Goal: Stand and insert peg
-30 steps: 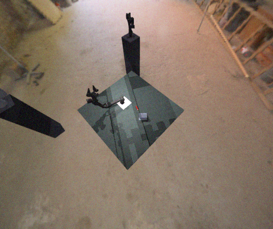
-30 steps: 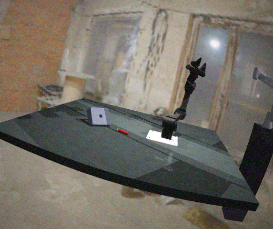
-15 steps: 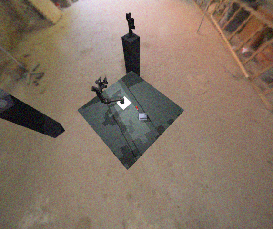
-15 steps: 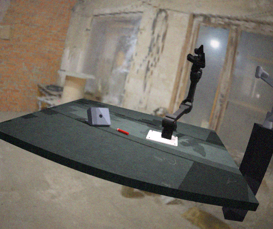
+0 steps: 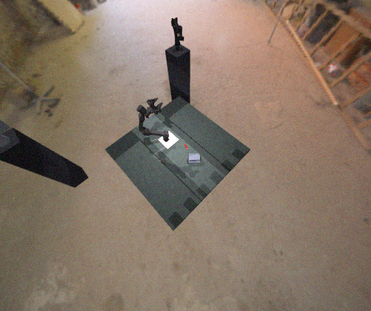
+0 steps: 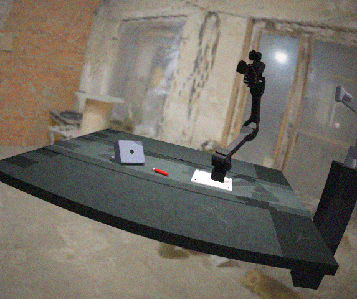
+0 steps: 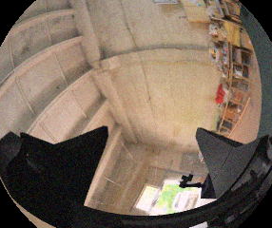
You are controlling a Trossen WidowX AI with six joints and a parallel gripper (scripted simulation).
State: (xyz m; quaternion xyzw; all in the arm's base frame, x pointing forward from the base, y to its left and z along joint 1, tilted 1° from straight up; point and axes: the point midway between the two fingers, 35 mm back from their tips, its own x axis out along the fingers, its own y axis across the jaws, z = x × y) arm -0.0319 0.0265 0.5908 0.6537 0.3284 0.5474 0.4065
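Right now the red peg is 61 cm below my gripper tip, 31 cm ahead of it and 5 cm to the left of it. The rest, counted from my gripper tip: grey sloped panel 57 cm below, 47 cm ahead, 1 cm to the left.
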